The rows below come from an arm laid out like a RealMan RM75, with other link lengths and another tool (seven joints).
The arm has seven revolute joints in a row. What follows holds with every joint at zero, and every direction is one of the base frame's. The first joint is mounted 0.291 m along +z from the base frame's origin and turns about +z. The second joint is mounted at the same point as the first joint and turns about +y. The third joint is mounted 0.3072 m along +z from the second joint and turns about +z. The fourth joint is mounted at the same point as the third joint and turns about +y. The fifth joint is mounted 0.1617 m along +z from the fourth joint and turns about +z. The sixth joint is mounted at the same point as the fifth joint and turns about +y. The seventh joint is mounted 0.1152 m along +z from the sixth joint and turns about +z. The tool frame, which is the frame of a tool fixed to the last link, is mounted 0.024 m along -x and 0.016 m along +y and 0.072 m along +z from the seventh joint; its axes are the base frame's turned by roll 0, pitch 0.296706 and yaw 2.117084 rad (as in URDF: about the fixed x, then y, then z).
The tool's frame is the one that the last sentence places.
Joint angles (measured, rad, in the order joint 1, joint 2, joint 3, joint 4, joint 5, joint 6, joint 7), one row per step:
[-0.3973, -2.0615, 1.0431, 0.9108, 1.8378, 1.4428, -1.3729]
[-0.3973, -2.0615, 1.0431, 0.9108, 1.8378, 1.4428, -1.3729]
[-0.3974, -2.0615, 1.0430, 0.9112, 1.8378, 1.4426, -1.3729]
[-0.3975, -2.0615, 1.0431, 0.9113, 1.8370, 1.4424, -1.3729]
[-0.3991, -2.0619, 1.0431, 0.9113, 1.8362, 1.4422, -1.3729]
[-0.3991, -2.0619, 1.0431, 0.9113, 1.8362, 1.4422, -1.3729]
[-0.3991, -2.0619, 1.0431, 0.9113, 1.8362, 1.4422, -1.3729]
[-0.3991, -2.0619, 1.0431, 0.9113, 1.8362, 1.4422, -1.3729]
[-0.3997, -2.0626, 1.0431, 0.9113, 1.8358, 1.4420, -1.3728]
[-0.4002, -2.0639, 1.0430, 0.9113, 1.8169, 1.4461, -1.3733]
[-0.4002, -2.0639, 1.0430, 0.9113, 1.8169, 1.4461, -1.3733]
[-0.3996, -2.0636, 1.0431, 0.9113, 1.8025, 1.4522, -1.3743]
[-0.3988, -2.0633, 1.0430, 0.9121, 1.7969, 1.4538, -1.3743]
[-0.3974, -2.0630, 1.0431, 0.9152, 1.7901, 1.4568, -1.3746]
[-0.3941, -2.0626, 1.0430, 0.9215, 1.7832, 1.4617, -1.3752]
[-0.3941, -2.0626, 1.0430, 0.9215, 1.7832, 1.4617, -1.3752]
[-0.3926, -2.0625, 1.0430, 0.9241, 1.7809, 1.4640, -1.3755]
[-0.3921, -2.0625, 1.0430, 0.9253, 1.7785, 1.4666, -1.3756]
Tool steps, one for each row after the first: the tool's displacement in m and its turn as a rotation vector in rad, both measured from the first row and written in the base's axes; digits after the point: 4 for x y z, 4 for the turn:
[0.0000, 0.0000, 0.0000, 0.0000, 0.0000, 0.0000]
[0.0000, 0.0001, 0.0001, 0.0005, 0.0002, -0.0003]
[0.0002, 0.0002, 0.0001, 0.0009, -0.0004, -0.0005]
[0.0009, 0.0007, 0.0000, 0.0013, -0.0015, -0.0020]
[0.0009, 0.0007, 0.0000, 0.0013, -0.0015, -0.0020]
[0.0009, 0.0007, 0.0000, 0.0013, -0.0015, -0.0020]
[0.0009, 0.0007, 0.0000, 0.0013, -0.0015, -0.0020]
[0.0013, 0.0009, -0.0002, 0.0014, -0.0024, -0.0027]
[0.0053, 0.0015, 0.0003, 0.0050, -0.0224, -0.0056]
[0.0053, 0.0015, 0.0003, 0.0050, -0.0224, -0.0056]
[0.0080, 0.0013, 0.0011, 0.0055, -0.0376, -0.0077]
[0.0088, 0.0013, 0.0017, 0.0071, -0.0428, -0.0086]
[0.0099, 0.0013, 0.0025, 0.0091, -0.0489, -0.0111]
[0.0110, 0.0008, 0.0037, 0.0114, -0.0547, -0.0148]
[0.0110, 0.0008, 0.0037, 0.0114, -0.0547, -0.0148]
[0.0113, 0.0004, 0.0041, 0.0119, -0.0568, -0.0163]
[0.0119, 0.0001, 0.0044, 0.0113, -0.0595, -0.0180]

